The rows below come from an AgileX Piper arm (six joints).
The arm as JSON. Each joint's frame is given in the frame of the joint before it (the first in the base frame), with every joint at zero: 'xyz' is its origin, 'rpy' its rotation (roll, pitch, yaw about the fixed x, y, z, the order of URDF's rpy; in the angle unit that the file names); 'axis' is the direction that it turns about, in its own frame. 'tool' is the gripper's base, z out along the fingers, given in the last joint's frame.
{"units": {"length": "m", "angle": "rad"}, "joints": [
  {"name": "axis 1", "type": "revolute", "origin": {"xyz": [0.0, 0.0, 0.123], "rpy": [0.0, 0.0, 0.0]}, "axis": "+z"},
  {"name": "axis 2", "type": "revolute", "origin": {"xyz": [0.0, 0.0, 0.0], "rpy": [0.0, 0.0, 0.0]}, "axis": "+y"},
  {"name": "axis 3", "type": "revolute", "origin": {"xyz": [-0.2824, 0.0, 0.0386], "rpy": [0.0, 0.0, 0.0]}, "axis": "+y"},
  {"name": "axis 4", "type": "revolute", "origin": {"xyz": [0.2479, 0.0, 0.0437], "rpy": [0.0, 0.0, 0.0]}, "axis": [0.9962, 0.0, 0.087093]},
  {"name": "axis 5", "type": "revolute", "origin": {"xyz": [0.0, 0.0, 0.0], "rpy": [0.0, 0.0, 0.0]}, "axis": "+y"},
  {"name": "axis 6", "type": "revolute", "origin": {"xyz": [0.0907, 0.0, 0.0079], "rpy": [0.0, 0.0, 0.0]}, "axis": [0.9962, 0.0, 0.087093]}
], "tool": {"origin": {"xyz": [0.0, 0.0, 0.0], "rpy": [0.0, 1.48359, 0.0]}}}
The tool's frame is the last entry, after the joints.
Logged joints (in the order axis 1, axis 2, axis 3, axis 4, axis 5, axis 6), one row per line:
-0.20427 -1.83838 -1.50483 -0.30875 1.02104 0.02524
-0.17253 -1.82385 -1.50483 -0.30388 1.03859 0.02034
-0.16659 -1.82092 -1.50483 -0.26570 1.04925 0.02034
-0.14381 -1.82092 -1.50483 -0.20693 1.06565 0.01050
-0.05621 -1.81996 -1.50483 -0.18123 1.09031 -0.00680
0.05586 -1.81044 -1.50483 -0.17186 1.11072 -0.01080
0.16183 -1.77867 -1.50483 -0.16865 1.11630 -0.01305
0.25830 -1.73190 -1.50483 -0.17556 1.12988 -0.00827
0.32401 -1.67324 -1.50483 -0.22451 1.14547 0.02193
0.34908 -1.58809 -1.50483 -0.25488 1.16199 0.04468
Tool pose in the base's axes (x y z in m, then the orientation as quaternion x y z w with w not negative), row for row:
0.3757 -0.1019 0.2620 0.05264 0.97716 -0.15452 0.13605
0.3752 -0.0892 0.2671 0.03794 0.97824 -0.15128 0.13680
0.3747 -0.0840 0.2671 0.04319 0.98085 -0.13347 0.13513
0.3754 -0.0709 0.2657 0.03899 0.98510 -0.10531 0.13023
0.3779 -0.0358 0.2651 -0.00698 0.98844 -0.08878 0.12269
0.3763 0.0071 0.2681 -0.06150 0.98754 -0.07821 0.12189
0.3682 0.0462 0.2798 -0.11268 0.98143 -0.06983 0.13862
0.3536 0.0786 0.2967 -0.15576 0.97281 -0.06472 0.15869
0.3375 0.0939 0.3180 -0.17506 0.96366 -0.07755 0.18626
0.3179 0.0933 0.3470 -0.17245 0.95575 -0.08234 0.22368
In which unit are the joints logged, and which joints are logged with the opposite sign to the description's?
The joints are logged in radians. Opposite sign: axis 2.
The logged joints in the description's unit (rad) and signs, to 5 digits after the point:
-0.20427 1.83838 -1.50483 -0.30875 1.02104 0.02524
-0.17253 1.82385 -1.50483 -0.30388 1.03859 0.02034
-0.16659 1.82092 -1.50483 -0.26570 1.04925 0.02034
-0.14381 1.82092 -1.50483 -0.20693 1.06565 0.01050
-0.05621 1.81996 -1.50483 -0.18123 1.09031 -0.00680
0.05586 1.81044 -1.50483 -0.17186 1.11072 -0.01080
0.16183 1.77867 -1.50483 -0.16865 1.11630 -0.01305
0.25830 1.73190 -1.50483 -0.17556 1.12988 -0.00827
0.32401 1.67324 -1.50483 -0.22451 1.14547 0.02193
0.34908 1.58809 -1.50483 -0.25488 1.16199 0.04468

